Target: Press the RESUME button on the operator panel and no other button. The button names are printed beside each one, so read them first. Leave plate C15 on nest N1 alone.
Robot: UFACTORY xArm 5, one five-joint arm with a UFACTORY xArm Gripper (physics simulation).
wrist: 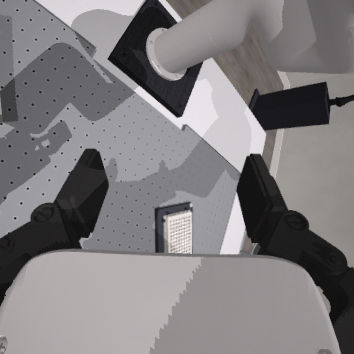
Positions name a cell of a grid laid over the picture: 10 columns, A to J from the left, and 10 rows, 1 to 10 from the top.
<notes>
In view: my gripper (E5) and a white well plate (F7).
</notes>
